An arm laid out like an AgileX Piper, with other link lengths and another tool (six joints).
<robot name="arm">
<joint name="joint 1" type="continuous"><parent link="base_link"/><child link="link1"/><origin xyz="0 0 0.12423" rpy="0 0 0"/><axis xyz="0 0 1"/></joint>
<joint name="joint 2" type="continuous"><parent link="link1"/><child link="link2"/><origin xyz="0 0 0" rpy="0 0 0"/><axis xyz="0 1 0"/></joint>
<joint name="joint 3" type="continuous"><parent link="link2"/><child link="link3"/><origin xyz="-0.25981 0 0.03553" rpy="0 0 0"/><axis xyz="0 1 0"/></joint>
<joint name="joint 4" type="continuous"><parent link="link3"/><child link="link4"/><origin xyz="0.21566 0 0.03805" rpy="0 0 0"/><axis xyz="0.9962 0 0.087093"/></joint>
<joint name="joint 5" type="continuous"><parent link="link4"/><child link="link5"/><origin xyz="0 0 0" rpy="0 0 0"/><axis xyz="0 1 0"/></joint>
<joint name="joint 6" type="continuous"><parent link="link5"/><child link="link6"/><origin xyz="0.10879 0 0.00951" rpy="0 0 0"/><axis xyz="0.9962 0 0.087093"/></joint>
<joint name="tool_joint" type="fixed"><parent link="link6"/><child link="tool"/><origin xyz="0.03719 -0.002 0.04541" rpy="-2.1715 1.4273 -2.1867"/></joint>
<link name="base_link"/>
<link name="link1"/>
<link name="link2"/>
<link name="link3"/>
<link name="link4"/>
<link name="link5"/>
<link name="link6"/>
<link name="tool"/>
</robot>
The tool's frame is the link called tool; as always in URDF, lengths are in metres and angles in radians. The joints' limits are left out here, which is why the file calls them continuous.
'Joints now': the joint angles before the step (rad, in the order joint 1, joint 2, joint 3, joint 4, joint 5, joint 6). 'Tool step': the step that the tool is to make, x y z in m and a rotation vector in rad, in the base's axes. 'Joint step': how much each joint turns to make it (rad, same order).
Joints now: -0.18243 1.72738 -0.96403 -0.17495 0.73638 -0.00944
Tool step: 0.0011 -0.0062 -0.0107 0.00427 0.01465 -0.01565
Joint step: -0.01944 0.03719 0.00012 -0.00149 -0.02244 0.00018
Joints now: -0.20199 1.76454 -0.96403 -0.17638 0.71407 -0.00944
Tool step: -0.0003 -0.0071 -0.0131 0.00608 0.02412 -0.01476
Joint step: -0.02342 0.04350 0.00012 -0.00100 -0.01969 -0.00551
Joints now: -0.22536 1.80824 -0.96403 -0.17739 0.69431 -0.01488
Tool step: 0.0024 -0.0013 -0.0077 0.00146 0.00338 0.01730
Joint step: -0.00692 0.02793 -0.00020 0.00001 -0.02687 -0.02112
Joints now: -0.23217 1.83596 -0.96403 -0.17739 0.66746 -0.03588
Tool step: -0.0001 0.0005 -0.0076 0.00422 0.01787 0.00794
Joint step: -0.00001 0.02402 -0.00002 0.00002 -0.00653 -0.00726
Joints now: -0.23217 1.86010 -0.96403 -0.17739 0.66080 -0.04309
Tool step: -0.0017 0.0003 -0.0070 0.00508 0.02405 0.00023
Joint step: -0.00010 0.02047 0.00020 -0.00002 0.00388 -0.00078
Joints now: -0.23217 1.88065 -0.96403 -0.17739 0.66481 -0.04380
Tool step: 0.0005 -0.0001 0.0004 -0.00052 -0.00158 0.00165
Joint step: -0.00019 -0.00009 -0.00175 0.00002 -0.00002 -0.00187
